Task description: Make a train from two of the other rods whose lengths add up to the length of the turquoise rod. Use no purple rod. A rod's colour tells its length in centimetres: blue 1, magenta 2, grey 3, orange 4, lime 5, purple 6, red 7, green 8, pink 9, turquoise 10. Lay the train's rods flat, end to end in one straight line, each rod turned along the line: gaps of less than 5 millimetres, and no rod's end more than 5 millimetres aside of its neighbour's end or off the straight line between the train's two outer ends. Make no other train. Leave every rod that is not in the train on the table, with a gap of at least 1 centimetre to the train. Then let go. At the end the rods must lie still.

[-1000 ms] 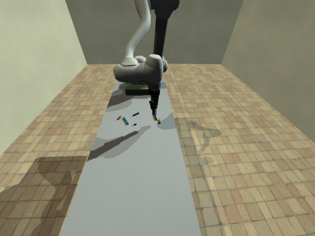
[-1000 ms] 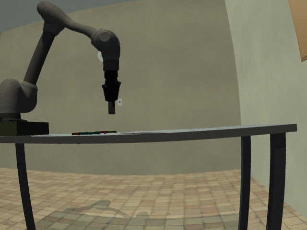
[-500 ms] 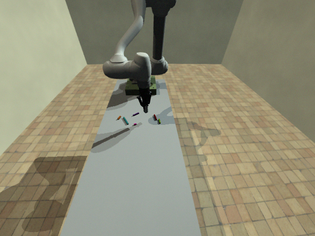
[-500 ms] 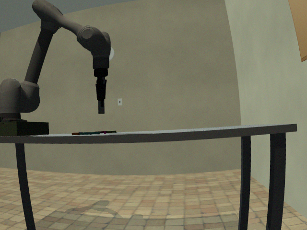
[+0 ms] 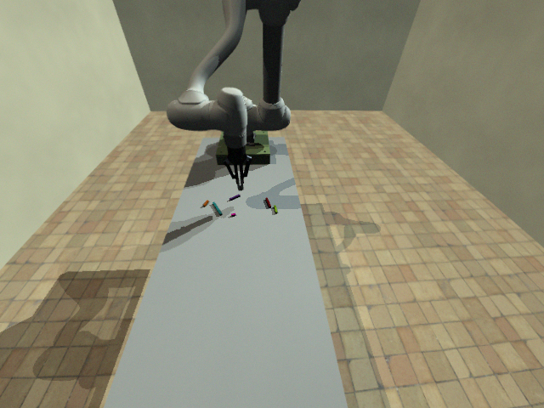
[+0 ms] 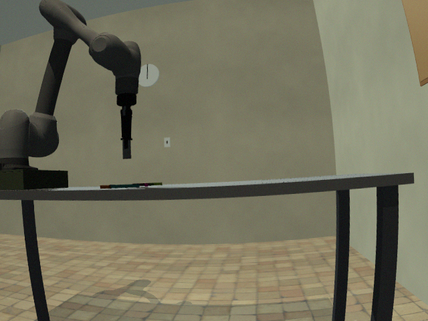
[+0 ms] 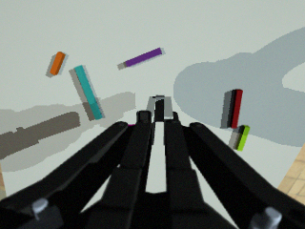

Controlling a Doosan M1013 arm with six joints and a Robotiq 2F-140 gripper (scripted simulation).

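Right now my hand is 13 cm above the purple rod, 4 cm to the left of it and 4 cm past it. The rest, counted from my hand: grey rod 3 cm below; then magenta rod 13 cm below, 9 cm ahead, 3 cm to the right; then turquoise rod 13 cm below, 12 cm to the right, 5 cm ahead.
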